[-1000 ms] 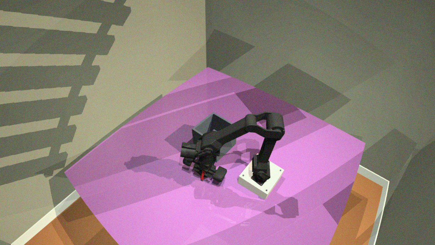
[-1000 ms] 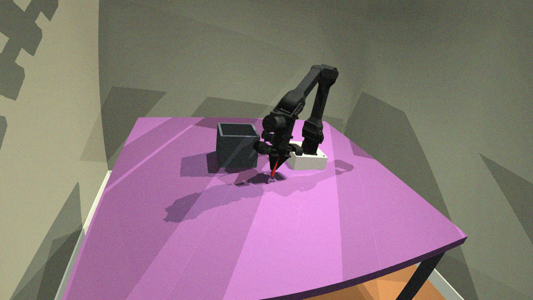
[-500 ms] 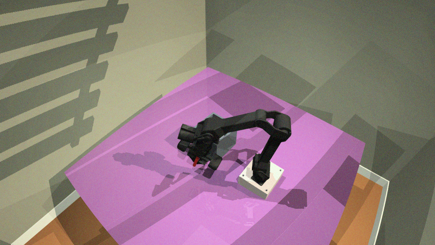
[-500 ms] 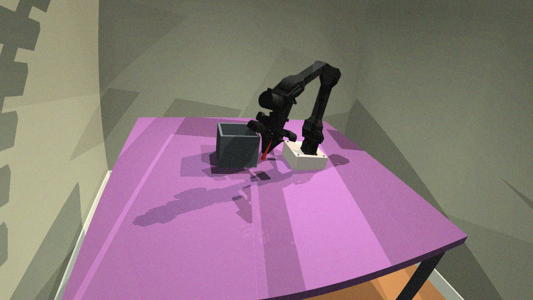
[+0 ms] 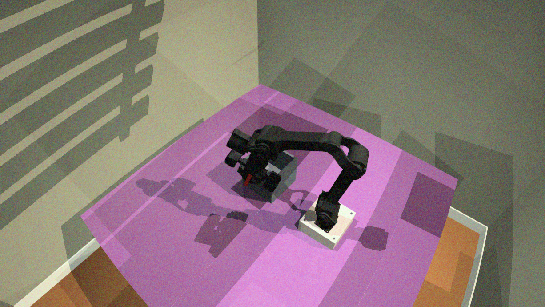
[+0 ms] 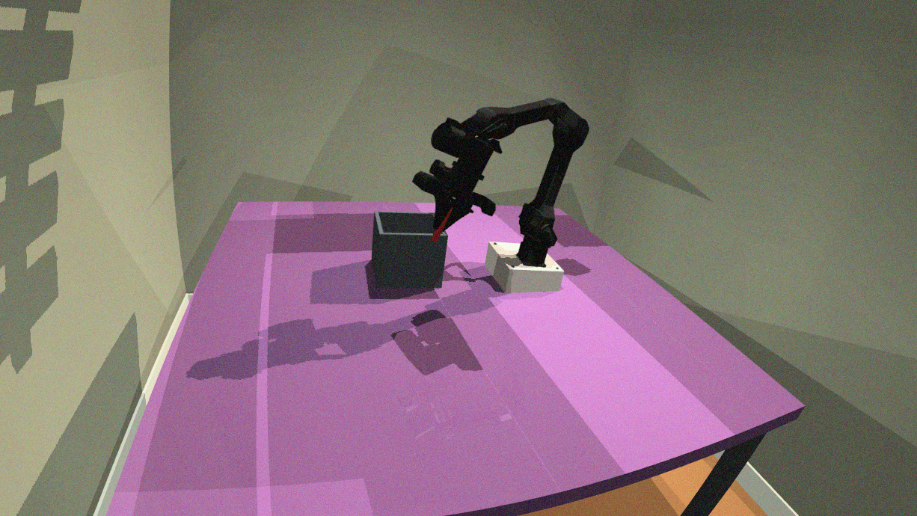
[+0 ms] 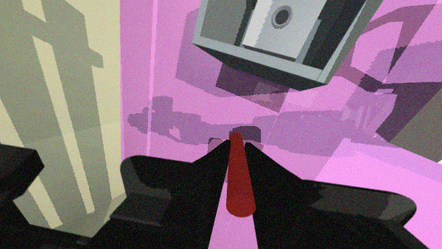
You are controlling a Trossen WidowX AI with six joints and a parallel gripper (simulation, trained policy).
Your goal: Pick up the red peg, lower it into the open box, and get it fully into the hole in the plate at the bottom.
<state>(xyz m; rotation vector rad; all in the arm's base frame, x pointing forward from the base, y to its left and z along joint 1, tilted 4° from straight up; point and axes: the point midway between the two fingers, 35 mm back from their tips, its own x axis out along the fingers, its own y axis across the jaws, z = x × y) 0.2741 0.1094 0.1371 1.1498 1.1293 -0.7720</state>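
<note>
Now: the pale plate 40 mm ahead of my gripper tip, 150 mm to the right of it and 140 mm below it. From my gripper tip the other things lie so: red peg: 10 mm behind, 20 mm above.
</note>
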